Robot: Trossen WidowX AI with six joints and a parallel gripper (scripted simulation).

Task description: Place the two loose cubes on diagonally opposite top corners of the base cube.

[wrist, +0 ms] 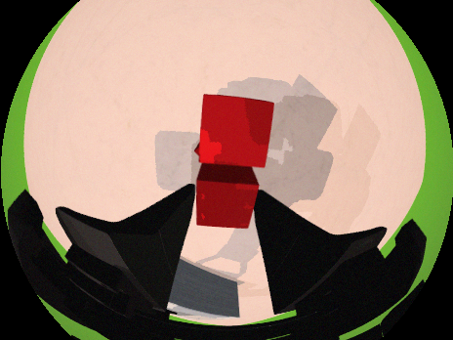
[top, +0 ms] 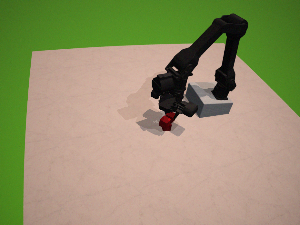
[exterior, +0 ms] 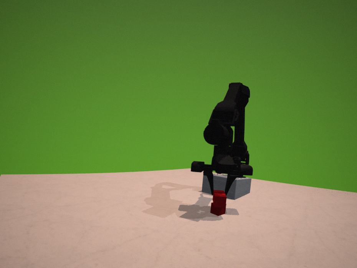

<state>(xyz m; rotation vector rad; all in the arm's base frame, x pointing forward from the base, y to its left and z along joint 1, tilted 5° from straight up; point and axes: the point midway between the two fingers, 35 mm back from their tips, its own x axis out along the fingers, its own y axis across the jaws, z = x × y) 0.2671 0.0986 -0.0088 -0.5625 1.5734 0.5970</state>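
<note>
Right now the cube is 30 mm to the left of my gripper tip and 30 mm ahead of it.
</note>
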